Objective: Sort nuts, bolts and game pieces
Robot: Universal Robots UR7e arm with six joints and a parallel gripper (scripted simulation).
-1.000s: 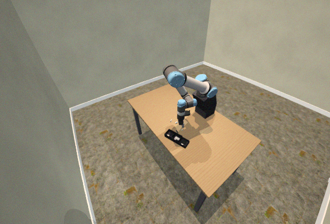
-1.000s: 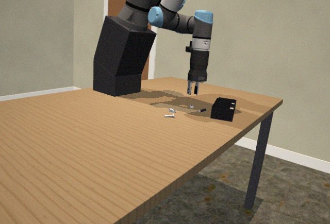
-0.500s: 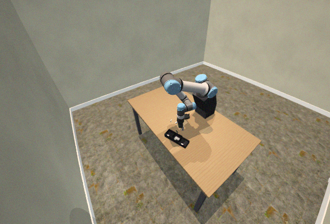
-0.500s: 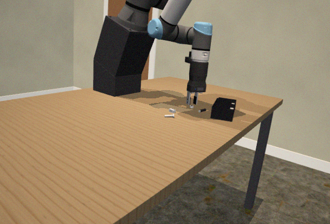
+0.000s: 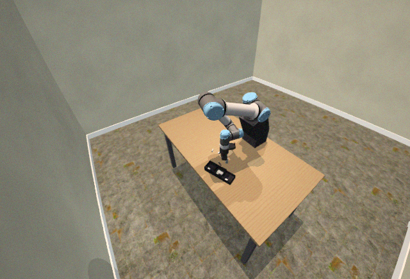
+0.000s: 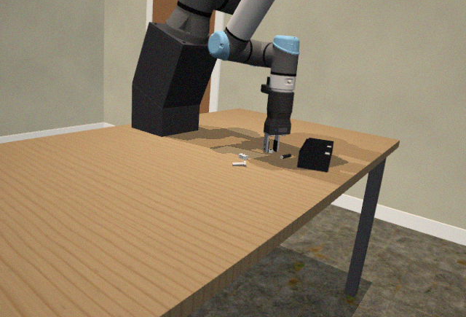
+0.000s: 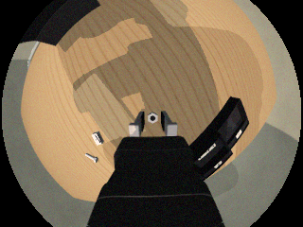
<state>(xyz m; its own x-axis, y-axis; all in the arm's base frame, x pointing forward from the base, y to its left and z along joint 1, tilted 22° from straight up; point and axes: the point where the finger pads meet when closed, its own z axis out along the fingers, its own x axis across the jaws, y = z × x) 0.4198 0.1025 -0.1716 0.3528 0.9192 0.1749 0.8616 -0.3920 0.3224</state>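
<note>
My gripper is now 2 cm above the small ring-shaped piece. From my hand the other things lie so: bolt (18 cm to the right, 4 cm ahead, 1 cm below); then white speckled piece (11 cm ahead, 8 cm to the left, 1 cm below); then black bin (12 cm ahead, 8 cm to the left).
</note>
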